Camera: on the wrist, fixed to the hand. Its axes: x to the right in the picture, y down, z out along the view.
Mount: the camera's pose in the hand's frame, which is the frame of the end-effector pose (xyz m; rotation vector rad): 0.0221 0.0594 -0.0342 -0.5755 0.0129 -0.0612
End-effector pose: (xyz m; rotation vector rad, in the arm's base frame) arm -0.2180 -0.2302 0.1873 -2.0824 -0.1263 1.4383
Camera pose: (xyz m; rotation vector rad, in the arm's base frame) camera -0.1938 -0.2842 0.1462 -2.5065 -0.6607 1.4696
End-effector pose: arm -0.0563 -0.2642 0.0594 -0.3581 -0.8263 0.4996
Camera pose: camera -0.0340 -0.2066 0.0224 -0.8609 -0.9586 0.1923
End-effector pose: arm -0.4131 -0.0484 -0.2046 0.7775 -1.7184 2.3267
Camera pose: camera -0.4672 -0.0407 -0.2515 0.6808 -2.1585 1.6463
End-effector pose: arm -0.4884 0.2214 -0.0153 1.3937 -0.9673 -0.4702
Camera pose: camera -0.4642 0.2349 0.0512 0.9038 -0.7024 -0.7192
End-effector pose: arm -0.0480 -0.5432 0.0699 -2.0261 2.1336 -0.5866
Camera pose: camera -0.1174 -0.5577 0.0827 1.9883 -2.0738 -0.0230
